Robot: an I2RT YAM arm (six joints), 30 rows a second.
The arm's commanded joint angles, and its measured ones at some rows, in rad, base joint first. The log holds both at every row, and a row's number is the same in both.
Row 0, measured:
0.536 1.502 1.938 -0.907 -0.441 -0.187
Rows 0 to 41, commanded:
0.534 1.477 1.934 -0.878 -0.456 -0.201
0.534 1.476 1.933 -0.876 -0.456 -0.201
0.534 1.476 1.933 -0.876 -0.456 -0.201
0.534 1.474 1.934 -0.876 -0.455 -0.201
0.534 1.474 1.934 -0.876 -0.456 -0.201
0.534 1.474 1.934 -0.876 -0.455 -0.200
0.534 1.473 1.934 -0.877 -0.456 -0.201
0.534 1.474 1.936 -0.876 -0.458 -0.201
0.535 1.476 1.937 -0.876 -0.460 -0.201
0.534 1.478 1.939 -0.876 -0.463 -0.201
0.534 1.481 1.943 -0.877 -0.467 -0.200
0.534 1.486 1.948 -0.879 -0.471 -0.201
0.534 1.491 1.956 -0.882 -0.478 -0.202
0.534 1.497 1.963 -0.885 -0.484 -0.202
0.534 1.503 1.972 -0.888 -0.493 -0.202
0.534 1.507 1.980 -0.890 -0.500 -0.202
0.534 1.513 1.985 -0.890 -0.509 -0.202
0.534 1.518 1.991 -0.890 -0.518 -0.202
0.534 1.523 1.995 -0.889 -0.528 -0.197
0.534 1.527 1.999 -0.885 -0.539 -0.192
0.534 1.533 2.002 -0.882 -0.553 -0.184
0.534 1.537 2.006 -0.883 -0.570 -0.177
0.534 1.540 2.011 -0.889 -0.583 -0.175
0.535 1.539 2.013 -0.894 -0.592 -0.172
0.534 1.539 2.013 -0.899 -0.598 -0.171
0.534 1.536 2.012 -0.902 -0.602 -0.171
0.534 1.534 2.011 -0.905 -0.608 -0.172
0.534 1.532 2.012 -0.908 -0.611 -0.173
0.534 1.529 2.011 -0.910 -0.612 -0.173
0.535 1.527 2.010 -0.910 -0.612 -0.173
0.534 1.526 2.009 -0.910 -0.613 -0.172
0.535 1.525 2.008 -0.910 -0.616 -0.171
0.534 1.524 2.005 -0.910 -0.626 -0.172
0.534 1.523 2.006 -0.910 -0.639 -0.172
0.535 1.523 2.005 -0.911 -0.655 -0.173
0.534 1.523 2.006 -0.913 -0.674 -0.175
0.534 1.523 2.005 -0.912 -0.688 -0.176
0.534 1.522 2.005 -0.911 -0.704 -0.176
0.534 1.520 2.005 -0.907 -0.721 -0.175
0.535 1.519 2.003 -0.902 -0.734 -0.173
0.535 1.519 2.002 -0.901 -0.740 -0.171
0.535 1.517 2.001 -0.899 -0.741 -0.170
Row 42, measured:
0.536 1.536 1.981 -0.907 -0.669 -0.161
